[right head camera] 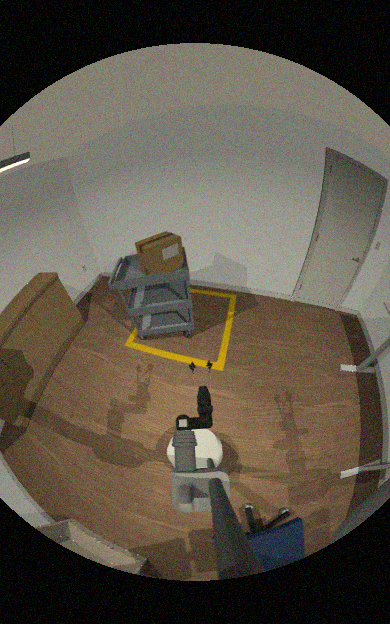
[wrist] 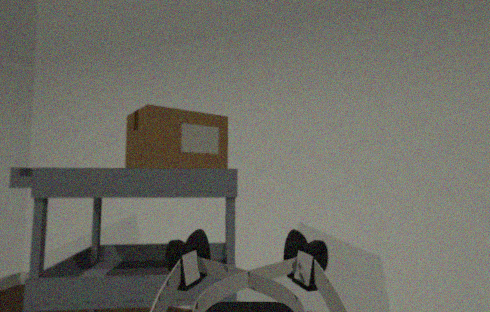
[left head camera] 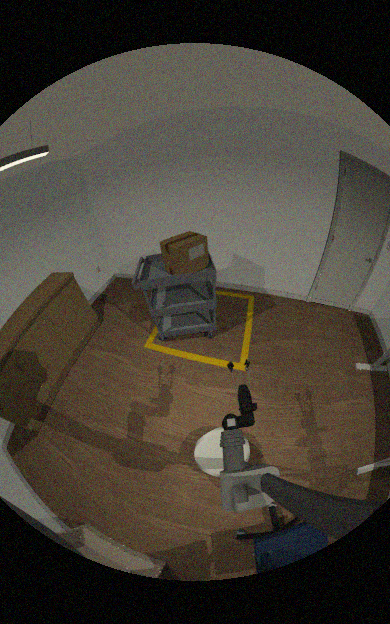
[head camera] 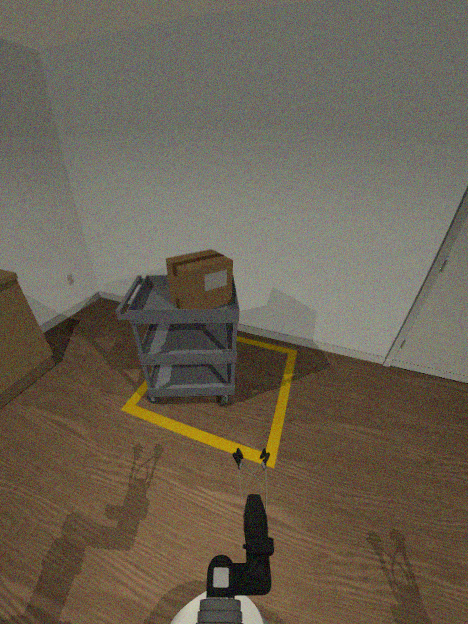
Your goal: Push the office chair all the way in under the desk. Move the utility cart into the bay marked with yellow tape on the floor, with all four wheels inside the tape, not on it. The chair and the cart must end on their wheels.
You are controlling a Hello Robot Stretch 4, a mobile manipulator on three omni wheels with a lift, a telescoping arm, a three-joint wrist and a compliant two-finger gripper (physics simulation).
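Where they show: gripper, fingertip midpoint: [right head camera: 200, 360] [wrist: 246, 248] [left head camera: 237, 360] [head camera: 250, 448]; robot's base, origin of the base link: [right head camera: 195, 450] [left head camera: 220, 450].
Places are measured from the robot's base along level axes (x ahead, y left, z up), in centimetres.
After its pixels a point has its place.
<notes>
The grey utility cart [head camera: 188, 357] @(x 117.2, y 24.5, z 48.4 cm) [left head camera: 184, 307] @(x 117.3, y 23.0, z 48.4 cm) [right head camera: 162, 306] @(x 117.5, y 20.8, z 48.8 cm) [wrist: 135, 182] @(x 117.1, y 25.6, z 79.2 cm) stands upright, a brown box on its top shelf. Its two near wheels are on the floor inside the yellow tape [head camera: 186, 431] @(x 97.6, y 26.8, z -2.8 cm) [left head camera: 192, 357] @(x 94.9, y 21.2, z -2.7 cm) [right head camera: 165, 355] @(x 96.3, y 26.6, z -2.7 cm), the left one close to the tape's left side, which runs under the cart. The far wheels are hidden. My gripper [head camera: 251, 457] @(x 48.6, y -8.5, z 74.6 cm) [left head camera: 238, 365] @(x 48.6, y -8.5, z 74.6 cm) [right head camera: 201, 366] @(x 48.6, y -8.5, z 74.6 cm) [wrist: 246, 248] @(x 48.6, y -8.5, z 74.6 cm) is open and empty, apart from the cart, above the tape's near right corner in the head view. The office chair, blue [left head camera: 290, 547] [right head camera: 280, 545] with a black base, shows partly at the bottom.
A large brown box-like piece [head camera: 25, 347] @(x 136.0, y 155.0, z 32.8 cm) [left head camera: 55, 335] @(x 92.5, y 169.1, z 47.4 cm) [right head camera: 40, 330] stands left of the cart. Walls meet behind the cart. A door [left head camera: 355, 235] @(x 152.6, y -185.4, z 113.3 cm) [right head camera: 345, 230] @(x 151.4, y -188.9, z 119.5 cm) is at the right. White feet [left head camera: 372, 366] @(x 35.9, y -203.0, z 2.1 cm) [right head camera: 357, 368], possibly the desk's, show at the right edge.
</notes>
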